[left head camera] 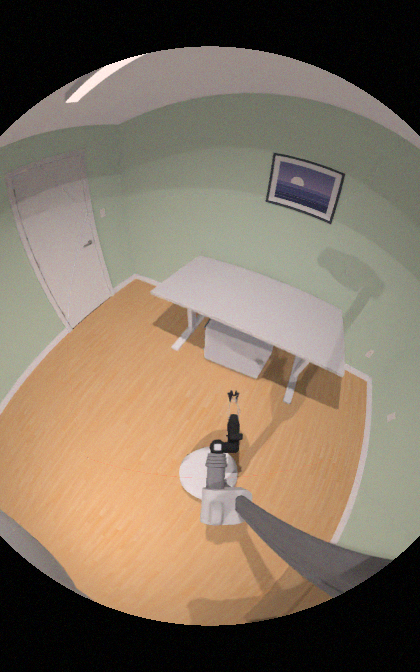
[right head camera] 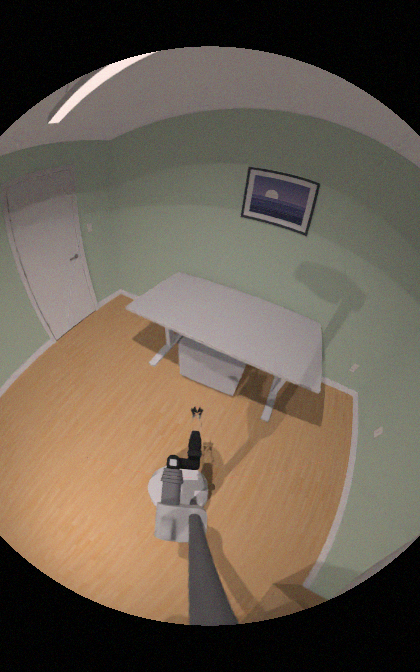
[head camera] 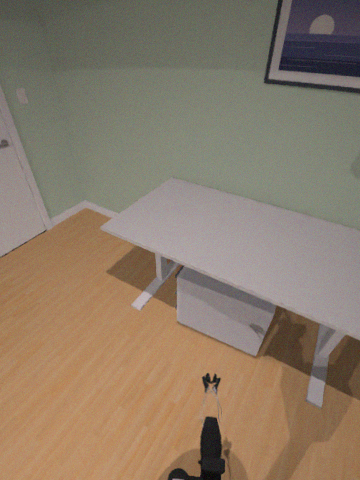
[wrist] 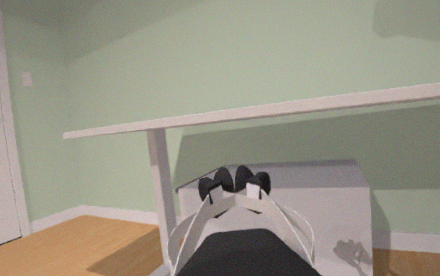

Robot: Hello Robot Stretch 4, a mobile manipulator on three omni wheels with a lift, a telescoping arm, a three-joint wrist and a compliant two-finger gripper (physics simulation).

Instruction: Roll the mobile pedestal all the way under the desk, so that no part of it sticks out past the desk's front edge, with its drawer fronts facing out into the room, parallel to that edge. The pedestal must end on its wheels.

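Observation:
The white pedestal [head camera: 215, 310] [left head camera: 232, 350] [right head camera: 207, 370] [wrist: 325, 212] stands upright between the desk's legs, at least partly under the desk [head camera: 225, 235] [left head camera: 260, 305] [right head camera: 235, 320] [wrist: 300, 106]. A plain face points to the room, roughly parallel to the front edge. A dark seam runs along its left edge; no drawer fronts show on the room-facing side. Its wheels are hidden, and how far it reaches past the edge is hard to tell. My gripper [head camera: 211, 383] [left head camera: 233, 395] [right head camera: 197, 412] [wrist: 233, 181] is shut and empty, in front of the pedestal and apart from it.
The desk's left foot [head camera: 147, 296] [left head camera: 181, 341] and right foot [head camera: 316, 385] [left head camera: 291, 390] stand on either side of the pedestal. The green wall is behind the desk. A white door [left head camera: 60, 245] [right head camera: 47, 260] is at the left. My round white base [left head camera: 190, 472] [right head camera: 157, 485] is below the arm.

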